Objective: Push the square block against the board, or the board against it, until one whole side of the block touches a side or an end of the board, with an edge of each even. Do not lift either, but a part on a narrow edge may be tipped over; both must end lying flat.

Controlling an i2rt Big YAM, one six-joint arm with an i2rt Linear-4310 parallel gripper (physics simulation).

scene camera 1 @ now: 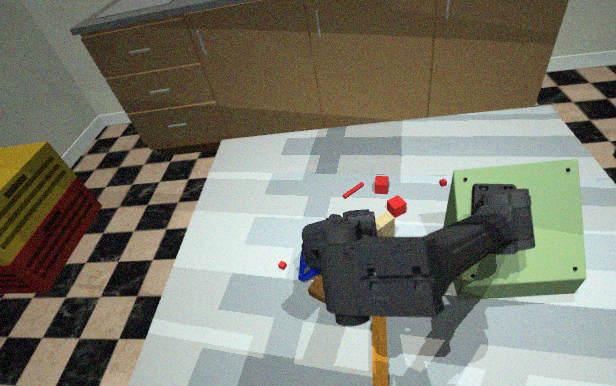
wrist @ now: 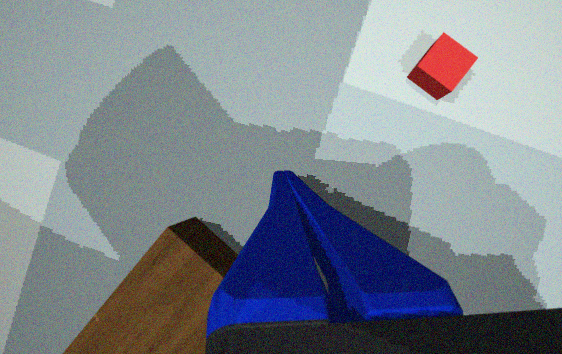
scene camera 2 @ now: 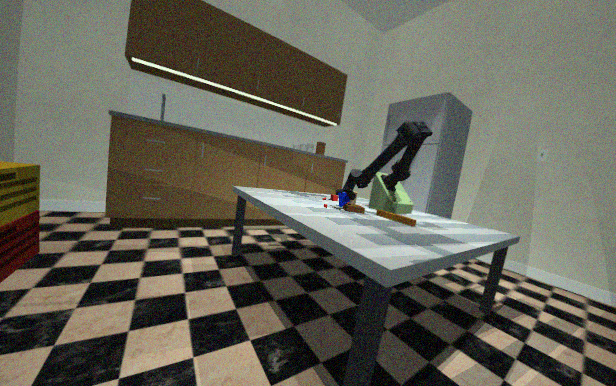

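Seen in the pictures: gripper, fingertip midpoint: (scene camera 1: 300, 279) (wrist: 281, 183) (scene camera 2: 339, 206); arm's base, link origin: (scene camera 2: 387, 183).
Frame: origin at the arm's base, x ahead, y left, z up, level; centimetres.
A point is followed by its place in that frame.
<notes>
The brown square block (scene camera 1: 316, 290) @(x 40.0, y 11.4, z -15.2 cm) (scene camera 2: 354, 208) @(x 38.8, y 13.0, z -16.2 cm) (wrist: 150, 290) @(x 39.9, y 11.3, z -15.2 cm) lies flat on the table, partly hidden by the arm in scene camera 1 and by the fingers in the wrist view. The long orange-brown board (scene camera 1: 380, 352) @(x 24.8, y 25.6, z -15.1 cm) (scene camera 2: 396, 217) @(x 26.6, y 30.7, z -16.3 cm) lies apart from the block, to its right in scene camera 2; its far end is hidden behind the arm in scene camera 1. My gripper (scene camera 1: 302, 278) @(x 44.8, y 7.8, z -16.6 cm) (scene camera 2: 342, 205) @(x 44.8, y 7.8, z -16.6 cm) (wrist: 281, 183) @(x 44.8, y 7.8, z -16.6 cm) is shut and empty, its blue fingers low beside the block, on the side away from the board. Whether they touch the block is unclear.
A small red cube (scene camera 1: 282, 265) @(x 50.5, y 3.4, z -16.6 cm) (wrist: 445, 65) @(x 50.6, y 2.9, z -16.6 cm) lies left of the fingers. Two larger red cubes (scene camera 1: 381, 184) @(x 23.1, y -24.3, z -14.2 cm) (scene camera 1: 397, 205) @(x 18.9, y -15.4, z -14.3 cm), a red stick (scene camera 1: 353, 190) @(x 31.9, y -25.0, z -17.1 cm), another small red cube (scene camera 1: 443, 182) @(x 4.2, y -26.7, z -16.7 cm) and a tan block (scene camera 1: 385, 223) @(x 22.7, y -4.1, z -8.5 cm) lie farther back. A green sloped box (scene camera 1: 555, 220) @(x -13.1, y 1.1, z -2.2 cm) (scene camera 2: 382, 197) @(x 7.1, y 3.8, z -9.5 cm) stands right.
</notes>
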